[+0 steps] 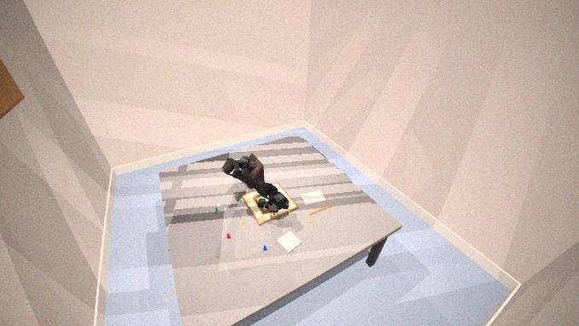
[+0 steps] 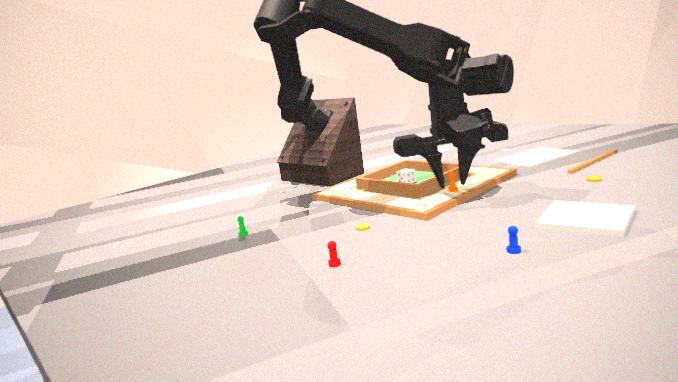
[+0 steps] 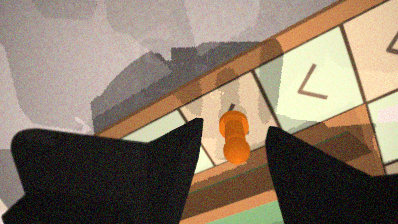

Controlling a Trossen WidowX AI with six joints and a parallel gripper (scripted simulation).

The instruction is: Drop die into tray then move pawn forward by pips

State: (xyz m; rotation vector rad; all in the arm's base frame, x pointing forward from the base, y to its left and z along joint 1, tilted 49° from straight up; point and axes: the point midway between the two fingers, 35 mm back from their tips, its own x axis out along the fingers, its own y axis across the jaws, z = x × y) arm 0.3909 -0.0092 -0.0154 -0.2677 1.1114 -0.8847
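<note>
My gripper tip is now 1 cm below the orange pawn. Round my gripper tip: blue pawn: 21 cm ahead, 14 cm to the right, 1 cm below; white die: 11 cm behind, 1 cm above; green tray floor: 11 cm behind, 1 cm to the left, 1 cm below.
</note>
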